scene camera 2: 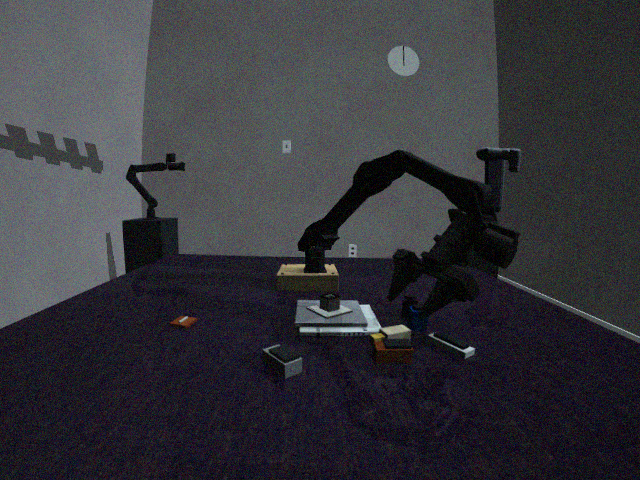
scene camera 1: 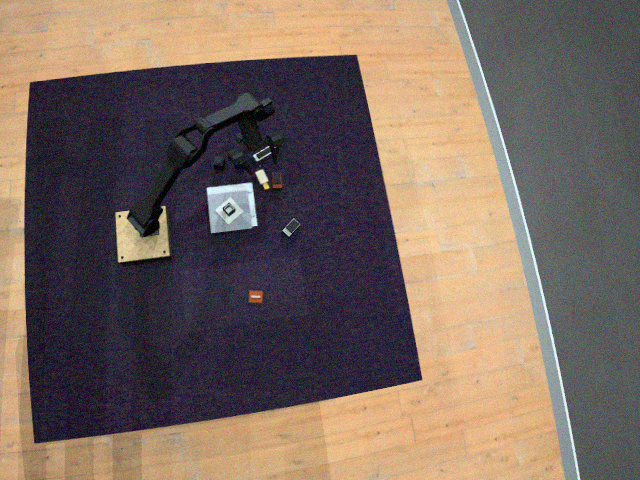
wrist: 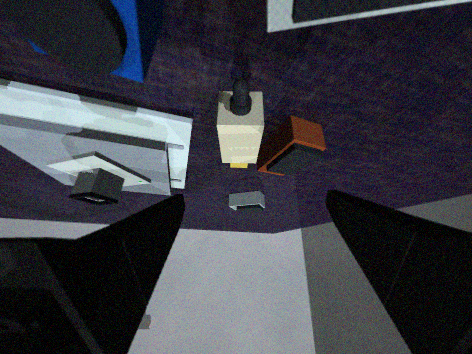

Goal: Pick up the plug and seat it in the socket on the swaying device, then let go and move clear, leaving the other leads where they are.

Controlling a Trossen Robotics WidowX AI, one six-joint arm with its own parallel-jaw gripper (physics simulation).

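The plug point(scene camera 1: 262, 176) point(scene camera 2: 397, 330) point(wrist: 240, 142) is a cream block with a yellow tip and a black cable stub at its back end. It lies beside the device. The black square socket point(scene camera 1: 229, 208) point(scene camera 2: 329, 302) point(wrist: 97, 184) stands on a white plate on the grey slab of the device point(scene camera 1: 219, 224) point(scene camera 2: 305, 317) point(wrist: 145, 156). My gripper point(scene camera 1: 262, 164) point(scene camera 2: 406, 305) point(wrist: 254, 198) is open, with nothing between its fingers. It is tilted, behind and above the plug's cable end. In the wrist view the plug shows above the gap between the fingertips.
An orange block point(scene camera 1: 277, 180) point(scene camera 2: 393, 354) point(wrist: 307, 131) lies close beside the plug. A white-rimmed black block point(scene camera 1: 262, 153) point(scene camera 2: 451, 345), a grey box point(scene camera 1: 291, 227) point(scene camera 2: 282, 361) point(wrist: 246, 198), a blue object point(scene camera 2: 417, 317) point(wrist: 135, 40) and a small orange plate point(scene camera 1: 255, 296) point(scene camera 2: 184, 321) are nearby.
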